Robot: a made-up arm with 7 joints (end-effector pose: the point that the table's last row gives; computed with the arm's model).
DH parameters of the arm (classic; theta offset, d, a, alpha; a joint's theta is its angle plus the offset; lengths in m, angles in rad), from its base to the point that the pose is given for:
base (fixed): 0 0 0 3.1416
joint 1: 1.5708 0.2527 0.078 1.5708
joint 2: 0 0.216 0.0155 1.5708
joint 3: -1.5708 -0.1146 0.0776 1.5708
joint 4: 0 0.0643 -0.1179 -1.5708
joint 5: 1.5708 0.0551 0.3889 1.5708
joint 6: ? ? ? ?
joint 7: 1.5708 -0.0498 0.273 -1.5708
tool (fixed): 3.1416 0.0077 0 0
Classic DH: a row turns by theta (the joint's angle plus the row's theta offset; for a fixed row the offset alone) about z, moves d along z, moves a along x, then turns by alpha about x.
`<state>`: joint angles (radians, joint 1 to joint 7).
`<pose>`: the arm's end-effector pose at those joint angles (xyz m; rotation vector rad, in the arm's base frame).
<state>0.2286 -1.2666 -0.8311 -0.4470 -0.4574 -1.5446 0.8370</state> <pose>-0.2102 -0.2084 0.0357 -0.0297 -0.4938 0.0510</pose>
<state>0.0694 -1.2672 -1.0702 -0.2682 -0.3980 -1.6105 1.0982</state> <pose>-0.2500 -0.2341 0.0360 0.0880 -0.3925 0.0830</pose>
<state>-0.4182 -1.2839 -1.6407 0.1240 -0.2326 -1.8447 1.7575</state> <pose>-0.1996 -0.4849 -0.0249 0.3753 -0.0961 0.6596</pose>
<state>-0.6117 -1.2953 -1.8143 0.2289 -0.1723 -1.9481 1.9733</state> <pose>-0.0860 -0.5788 -0.0603 0.3724 -0.0021 0.9925</pose>
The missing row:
joint 6: -1.5708 -0.3735 0.0816 1.5708
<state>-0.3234 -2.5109 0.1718 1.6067 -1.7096 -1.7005 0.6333</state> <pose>0.1075 0.1573 -0.4247 -1.3860 -1.5423 -0.6617</pose>
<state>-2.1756 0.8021 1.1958 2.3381 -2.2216 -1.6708 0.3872</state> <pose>-0.0189 0.0599 -0.0636 0.0595 0.0898 1.9449</pose>
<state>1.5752 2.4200 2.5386 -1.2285 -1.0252 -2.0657 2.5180</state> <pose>-0.4272 -0.6232 0.1359 -2.8144 -0.5554 1.2171</pose>
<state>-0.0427 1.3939 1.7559 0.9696 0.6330 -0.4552 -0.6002</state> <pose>0.3075 0.4995 -0.3236 0.9774 -0.3308 2.1907</pose>
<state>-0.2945 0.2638 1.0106 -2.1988 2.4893 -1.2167 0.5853</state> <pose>-0.3464 -0.1773 -0.1486 -1.6311 -0.9314 1.5082</pose>
